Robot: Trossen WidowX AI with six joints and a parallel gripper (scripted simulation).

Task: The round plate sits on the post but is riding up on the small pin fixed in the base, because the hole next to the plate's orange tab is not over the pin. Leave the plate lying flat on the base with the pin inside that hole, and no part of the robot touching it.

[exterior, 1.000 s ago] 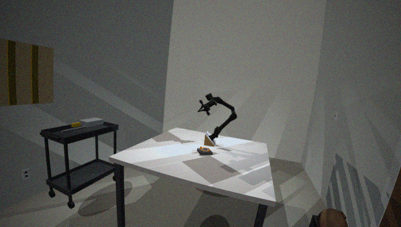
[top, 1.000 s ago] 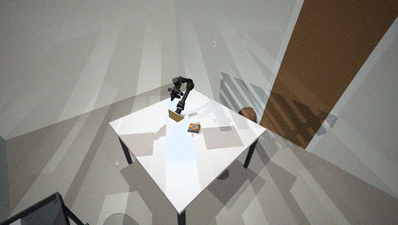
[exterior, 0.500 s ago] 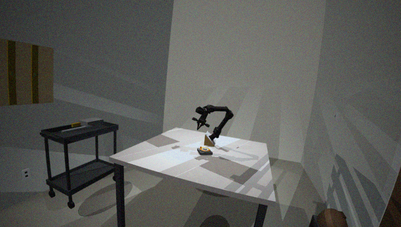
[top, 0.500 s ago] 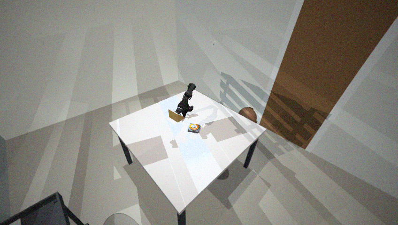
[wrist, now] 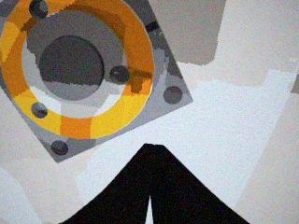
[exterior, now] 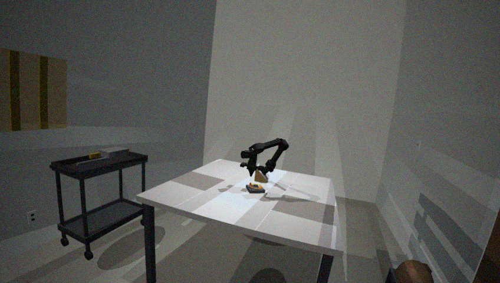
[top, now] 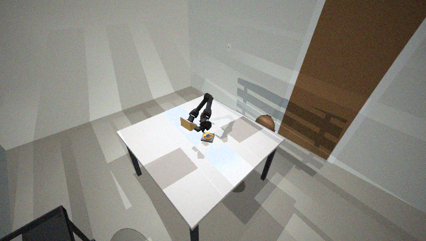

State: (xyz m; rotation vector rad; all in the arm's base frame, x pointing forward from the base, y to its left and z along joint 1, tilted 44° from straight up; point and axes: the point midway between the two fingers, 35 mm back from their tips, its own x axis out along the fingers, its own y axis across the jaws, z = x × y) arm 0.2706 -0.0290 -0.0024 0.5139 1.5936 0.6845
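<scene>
Now: gripper tip 70 mm above the dark square base, 50 mm to the right of it and 20 mm short of it.
</scene>
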